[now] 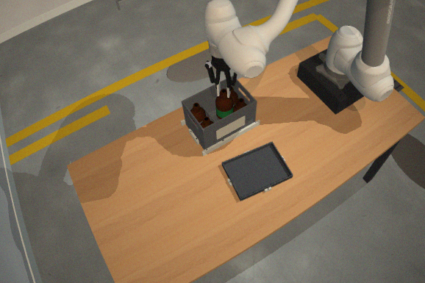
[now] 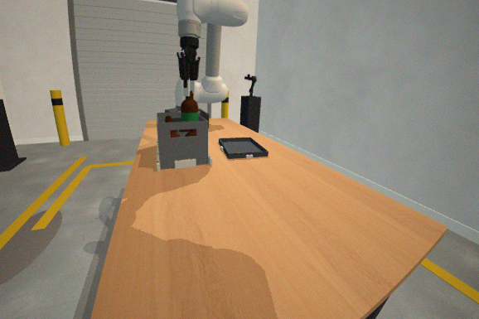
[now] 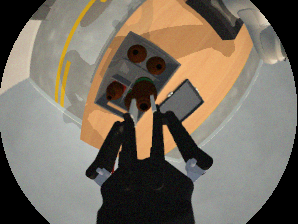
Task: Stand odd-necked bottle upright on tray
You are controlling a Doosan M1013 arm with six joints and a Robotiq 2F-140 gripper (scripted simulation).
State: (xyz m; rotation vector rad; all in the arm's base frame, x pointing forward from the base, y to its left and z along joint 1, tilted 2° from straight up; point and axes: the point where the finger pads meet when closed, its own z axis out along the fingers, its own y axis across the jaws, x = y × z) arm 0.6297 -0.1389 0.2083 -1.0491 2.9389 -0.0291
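Right now my hand is 9 cm above the glass bottle. From my hand the other things lie so: dark tray (3 cm ahead, 25 cm to the left, 28 cm below); grey crate (1 cm behind, 4 cm to the right, 21 cm below).
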